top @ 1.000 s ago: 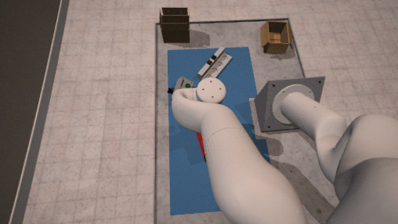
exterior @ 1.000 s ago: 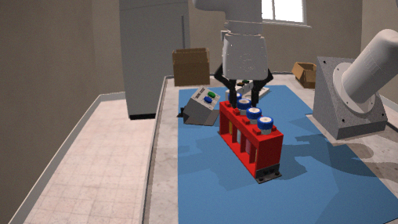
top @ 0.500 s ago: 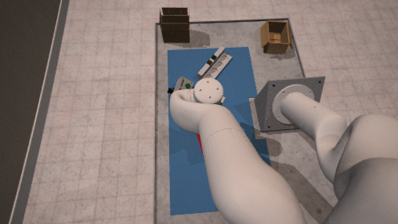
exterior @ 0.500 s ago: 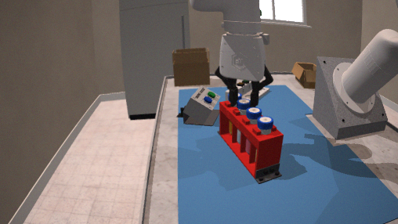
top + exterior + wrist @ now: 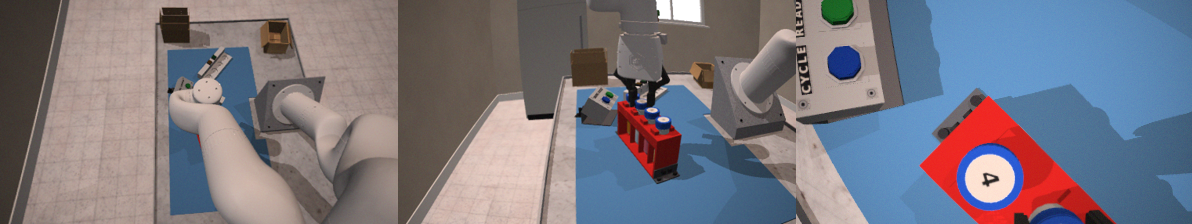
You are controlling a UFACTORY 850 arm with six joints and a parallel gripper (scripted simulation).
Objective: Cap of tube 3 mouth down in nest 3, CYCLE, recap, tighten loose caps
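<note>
Now: the blue cap 10 mm below my hand. Also, from my hand: blue key (70 mm ahead, 170 mm to the right, 60 mm below); grey key housing (80 mm ahead, 190 mm to the right, 80 mm below); cap marked 4 (10 mm ahead, 50 mm to the right, 20 mm below).
</note>
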